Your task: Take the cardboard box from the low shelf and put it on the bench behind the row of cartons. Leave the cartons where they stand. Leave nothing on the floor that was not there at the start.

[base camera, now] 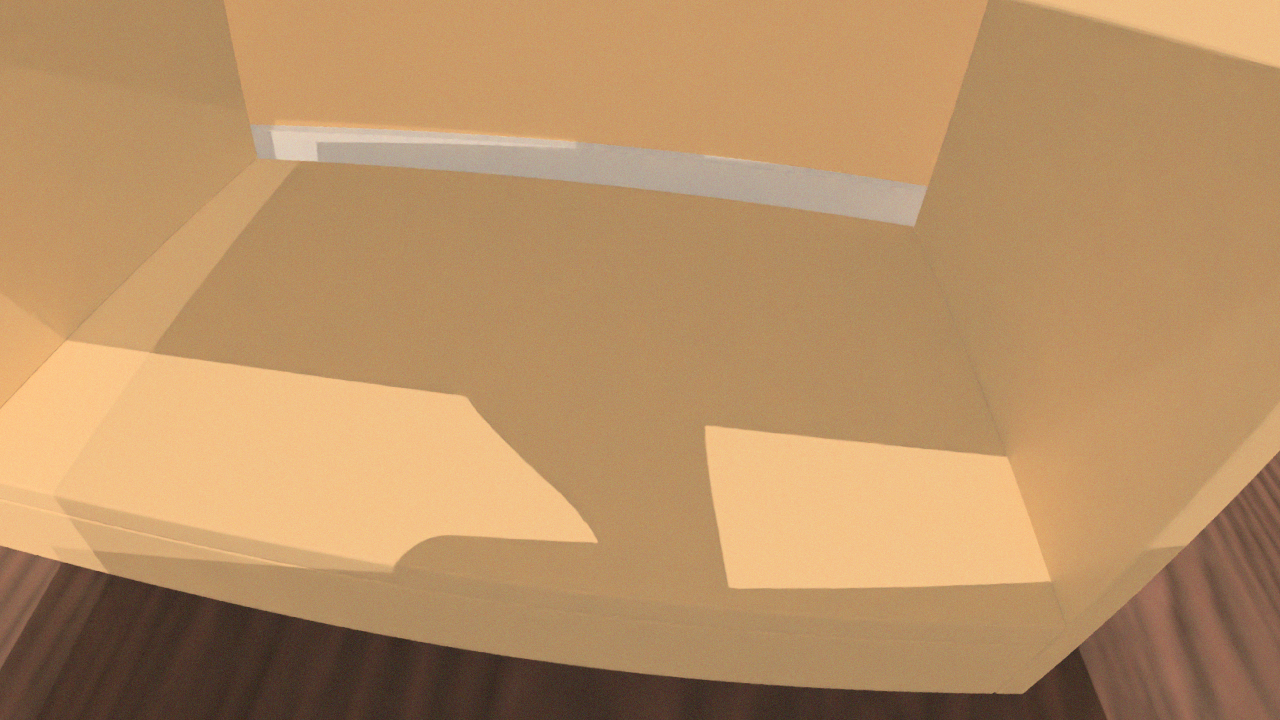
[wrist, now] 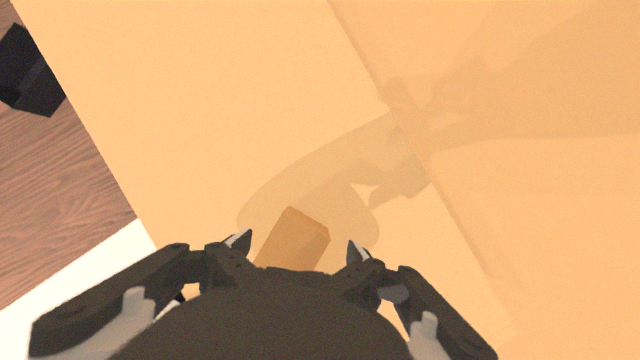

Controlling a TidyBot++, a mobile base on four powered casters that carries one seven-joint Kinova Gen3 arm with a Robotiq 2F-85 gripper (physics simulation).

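Places are measured from the arm's base along level axes (x ahead, y up, z right), in metres.
Pixels of known places: gripper, fingertip midpoint: [wrist: 299,245].
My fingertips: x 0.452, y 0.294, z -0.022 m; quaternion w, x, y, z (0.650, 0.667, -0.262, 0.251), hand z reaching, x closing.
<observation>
For each thing: its top centre in the pictures, then the offset to it from my fingertips. Level surfaces: height alone.
- small brown cardboard box, middle of its top: [wrist: 285,262] dx -0.031, dy -0.031, dz +0.013 m
- broad tan surface, its level: dy -0.081 m
- dark block-like object, middle of its top: [wrist: 13,65] dx -0.687, dy -0.591, dz -1.150 m
- wood floor, its level: dy -0.691 m
A small brown cardboard box [wrist: 292,239] lies on a broad tan surface [wrist: 200,100] at the lower middle of the wrist view. Its lower end is hidden by the gripper body. My gripper [wrist: 299,245] is open and empty. In the picture its fingertips stand to the left and right of the box, the left one closer to it. How far the tips are above the box is hard to tell. The base camera shows a tan open-fronted unit with a floor board [base camera: 581,295] and side walls. The box and gripper do not show there. The bench and the row of cartons cannot be made out.
A dark block-like object [wrist: 32,72] is on the wood floor [wrist: 65,180] at the left of the wrist view, with a white surface [wrist: 75,280] below. The unit's right wall [base camera: 1100,295] stands upright. A grey strip [base camera: 537,161] shows behind its floor board.
</observation>
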